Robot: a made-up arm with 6 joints.
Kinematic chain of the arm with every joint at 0, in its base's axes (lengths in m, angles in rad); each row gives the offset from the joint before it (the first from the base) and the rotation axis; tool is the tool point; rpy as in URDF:
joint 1: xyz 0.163 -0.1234 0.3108 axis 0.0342 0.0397 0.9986
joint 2: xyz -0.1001 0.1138 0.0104 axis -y
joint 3: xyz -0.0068 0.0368 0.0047 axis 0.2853 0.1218 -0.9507
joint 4: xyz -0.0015 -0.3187 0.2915 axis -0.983 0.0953 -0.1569
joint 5: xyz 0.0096 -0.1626 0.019 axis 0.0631 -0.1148 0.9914
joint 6: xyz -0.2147 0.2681 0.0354 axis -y
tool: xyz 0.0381 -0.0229 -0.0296 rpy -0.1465 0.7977 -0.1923
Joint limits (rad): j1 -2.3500..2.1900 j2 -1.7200..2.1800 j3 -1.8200..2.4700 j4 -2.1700..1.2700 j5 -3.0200..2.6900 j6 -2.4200..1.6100
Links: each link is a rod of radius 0.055 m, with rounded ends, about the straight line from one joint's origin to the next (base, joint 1, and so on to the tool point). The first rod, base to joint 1, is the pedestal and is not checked.
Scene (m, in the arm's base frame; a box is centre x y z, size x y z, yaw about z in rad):
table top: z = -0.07
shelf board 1: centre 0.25 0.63 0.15 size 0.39 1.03 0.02 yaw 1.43
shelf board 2: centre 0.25 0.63 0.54 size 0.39 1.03 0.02 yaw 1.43
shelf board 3: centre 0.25 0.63 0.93 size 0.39 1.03 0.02 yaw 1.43
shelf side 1: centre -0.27 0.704 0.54 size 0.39 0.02 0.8 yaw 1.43
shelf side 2: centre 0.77 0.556 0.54 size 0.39 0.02 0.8 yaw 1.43
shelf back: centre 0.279 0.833 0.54 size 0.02 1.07 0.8 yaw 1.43
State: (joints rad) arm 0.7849 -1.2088 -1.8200 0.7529 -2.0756 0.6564
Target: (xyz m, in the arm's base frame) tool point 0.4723 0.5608 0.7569
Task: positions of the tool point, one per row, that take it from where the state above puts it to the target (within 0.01 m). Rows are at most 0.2 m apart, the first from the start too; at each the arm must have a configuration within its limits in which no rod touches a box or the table.
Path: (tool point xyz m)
1: 0.1602 0.4925 0.3282
2: 0.2644 0.3812 0.3552
3: 0.3245 0.2491 0.4070
4: 0.3287 0.1140 0.4756
5: 0.2756 -0.0046 0.5504
6: 0.2932 0.0149 0.5740
7: 0.3200 0.0387 0.6188
8: 0.3462 0.0753 0.6782
9: 0.3748 0.1384 0.7333
10: 0.4255 0.2305 0.7569
11: 0.4585 0.3349 0.7773
12: 0.4740 0.4479 0.7777
13: 0.4723 0.5608 0.7569

